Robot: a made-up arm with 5 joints. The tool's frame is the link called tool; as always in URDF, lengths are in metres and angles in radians.
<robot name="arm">
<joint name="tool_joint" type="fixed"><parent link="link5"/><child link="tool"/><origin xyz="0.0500 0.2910 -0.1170" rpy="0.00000 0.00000 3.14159"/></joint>
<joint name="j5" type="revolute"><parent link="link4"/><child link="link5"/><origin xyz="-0.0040 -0.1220 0.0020"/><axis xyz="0 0 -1"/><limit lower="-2.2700" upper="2.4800" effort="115" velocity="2.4"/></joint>
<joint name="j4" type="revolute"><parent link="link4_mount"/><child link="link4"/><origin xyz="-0.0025 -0.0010 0.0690"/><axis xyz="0.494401 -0.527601 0.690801"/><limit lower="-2.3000" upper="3.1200" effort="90" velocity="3.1"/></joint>
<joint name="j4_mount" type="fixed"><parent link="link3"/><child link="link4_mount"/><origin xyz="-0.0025 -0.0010 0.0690"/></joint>
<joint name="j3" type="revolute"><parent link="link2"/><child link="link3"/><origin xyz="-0.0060 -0.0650 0.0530"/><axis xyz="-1 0 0"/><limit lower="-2.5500" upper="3.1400" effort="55" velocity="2.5"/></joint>
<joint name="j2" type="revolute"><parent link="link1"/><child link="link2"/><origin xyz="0.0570 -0.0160 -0.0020"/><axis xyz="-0.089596 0.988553 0.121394"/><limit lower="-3.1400" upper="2.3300" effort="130" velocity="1"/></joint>
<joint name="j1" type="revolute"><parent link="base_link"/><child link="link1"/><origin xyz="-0.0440 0.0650 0.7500"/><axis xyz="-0.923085 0.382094 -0.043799"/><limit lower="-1.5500" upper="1.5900" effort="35" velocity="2.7"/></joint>
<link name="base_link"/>
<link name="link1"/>
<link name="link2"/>
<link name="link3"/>
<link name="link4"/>
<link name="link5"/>
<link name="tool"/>
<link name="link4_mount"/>
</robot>
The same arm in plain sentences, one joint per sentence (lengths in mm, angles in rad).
The arm has five revolute joints in a row. What follows holds with every joint at zero, and every direction is one of the base frame's.
The first joint sits 44 mm along -x and 65 mm along +y and 750 mm along +z from the base frame's origin and turns about the direction (-0.923085, 0.382094, -0.043799), from -1.55 to 1.59 rad.
The second joint sits 57 mm along +x and 16 mm along -y and 2 mm along -z from the first joint and turns about the direction (-0.089596, 0.988553, 0.121394), from -3.14 to 2.33 rad.
The third joint sits 6 mm along -x and 65 mm along -y and 53 mm along +z from the second joint and turns about -x, from -2.55 to 3.14 rad.
The fourth joint sits 5 mm along -x and 2 mm along -y and 138 mm along +z from the third joint and turns about the direction (0.494401, -0.527601, 0.690801), from -2.3 to 3.12 rad.
The fifth joint sits 4 mm along -x and 122 mm along -y and 2 mm along +z from the fourth joint and turns about -z, from -2.27 to 2.48 rad.
The tool frame, which is the frame that the pose is given for, sits 50 mm along +x and 291 mm along +y and 117 mm along -z from the fifth joint; its axes are the base frame's turned by roll 0, pitch 0 and yaw 3.1416 rad (as in URDF: about the fixed x, then y, then z).

